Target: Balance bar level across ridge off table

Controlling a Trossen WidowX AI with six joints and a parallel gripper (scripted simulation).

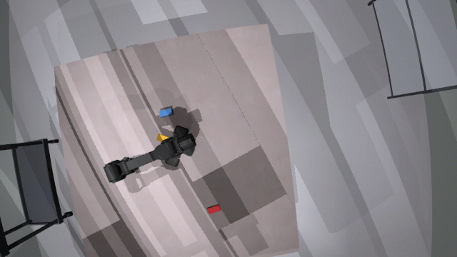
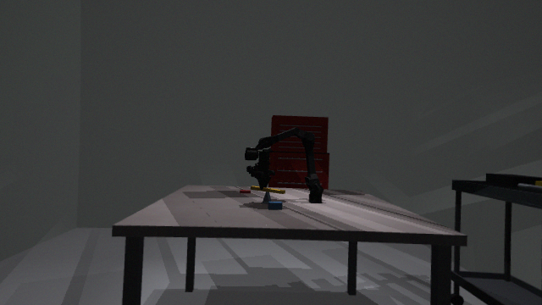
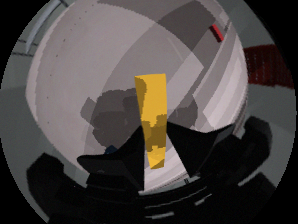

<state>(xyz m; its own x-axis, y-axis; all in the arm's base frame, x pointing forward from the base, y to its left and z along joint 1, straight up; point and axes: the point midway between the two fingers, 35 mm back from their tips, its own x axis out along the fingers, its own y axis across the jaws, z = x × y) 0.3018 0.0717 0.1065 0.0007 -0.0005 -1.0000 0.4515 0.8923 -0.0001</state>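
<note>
Right now the yellow bar is 2 cm behind my gripper tip and 1 cm to the left of it. Also, from my gripper tip: red block (37 cm to the right, 11 cm ahead, 6 cm below); blue block (17 cm to the left, 6 cm below, 6 cm behind).
</note>
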